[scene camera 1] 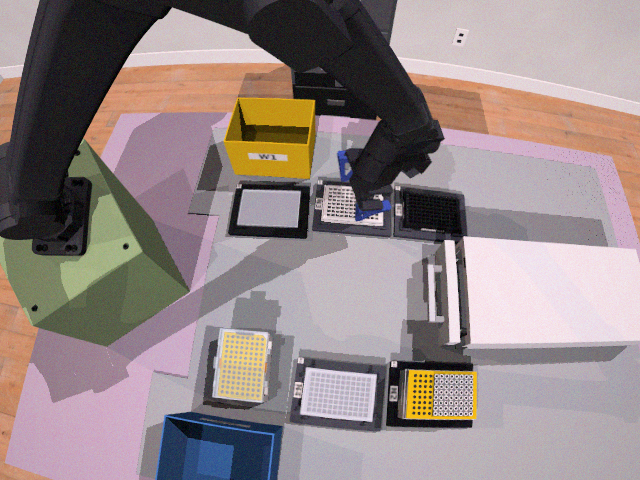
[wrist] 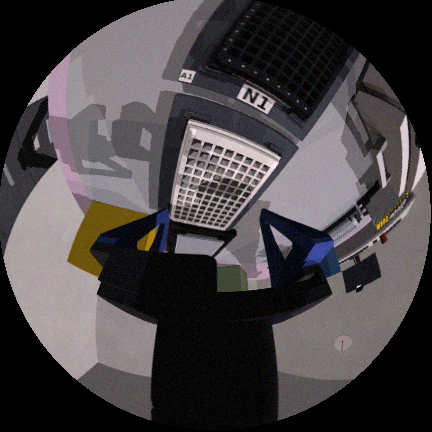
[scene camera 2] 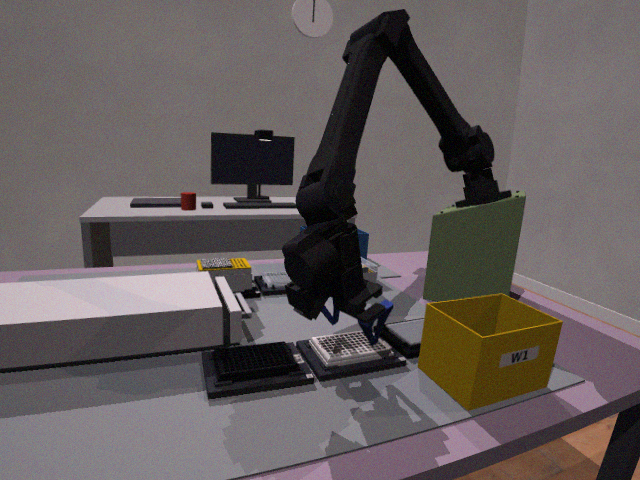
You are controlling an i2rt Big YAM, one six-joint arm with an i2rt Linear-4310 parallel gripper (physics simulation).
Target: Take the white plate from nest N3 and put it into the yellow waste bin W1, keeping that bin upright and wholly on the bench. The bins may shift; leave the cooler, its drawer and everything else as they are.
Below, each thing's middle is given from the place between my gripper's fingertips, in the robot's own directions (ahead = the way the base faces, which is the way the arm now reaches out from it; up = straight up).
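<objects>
Counting from my hand, the white plate (scene camera 2: 342,349) is 20 mm below it and 10 mm ahead of it. The black plate (scene camera 2: 242,363) is likewise 20 mm below my hand, and it is 180 mm ahead of my hand and 30 mm to the right of it. Then there is the yellow bin W1 (scene camera 2: 482,350), 20 mm above my hand, 160 mm behind it and 160 mm to the left of it. The drawer (scene camera 1: 451,318) is 270 mm ahead of my hand and 230 mm to the right of it.
</objects>
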